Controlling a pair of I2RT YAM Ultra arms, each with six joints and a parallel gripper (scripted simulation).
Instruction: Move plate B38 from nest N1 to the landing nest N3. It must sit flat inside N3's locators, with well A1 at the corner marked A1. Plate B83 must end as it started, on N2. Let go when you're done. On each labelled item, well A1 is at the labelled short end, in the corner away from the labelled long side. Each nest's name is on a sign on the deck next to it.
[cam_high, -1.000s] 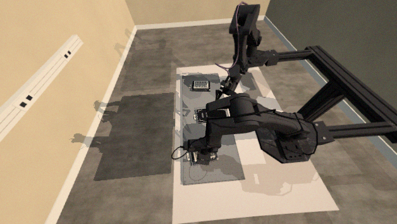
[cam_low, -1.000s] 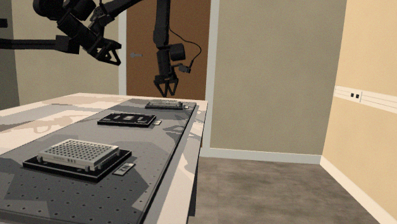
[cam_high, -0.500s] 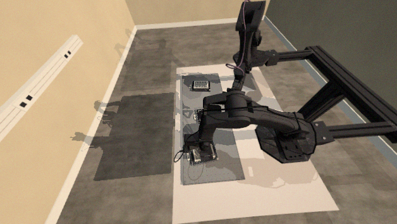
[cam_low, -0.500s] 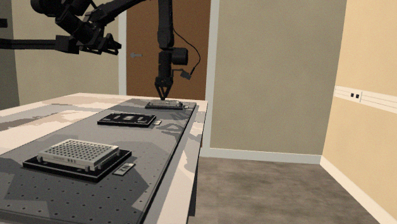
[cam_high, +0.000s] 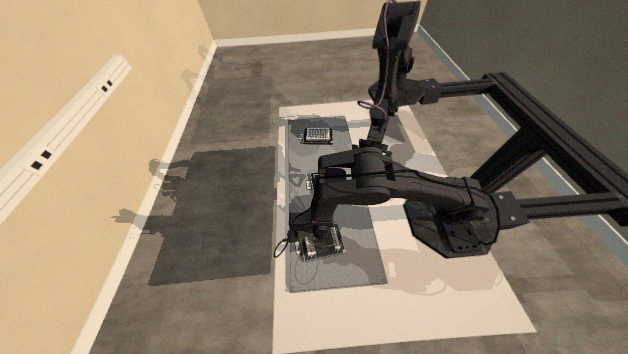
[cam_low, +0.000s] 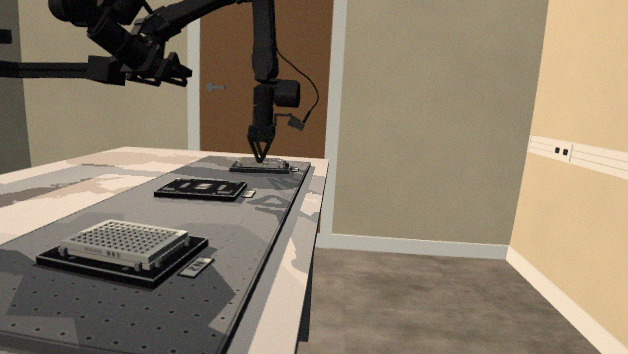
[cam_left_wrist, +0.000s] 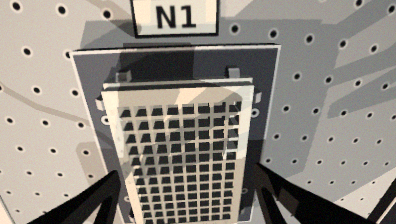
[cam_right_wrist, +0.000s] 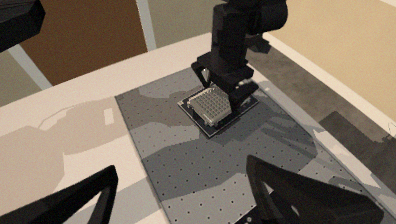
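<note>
Now: left hand 40 mm past the grey perforated deck, 310 mm to the left of it and 30 mm above it. From my left hand the other things lie so: plate (10 mm behind, 600 mm to the right, 10 mm below).
</note>
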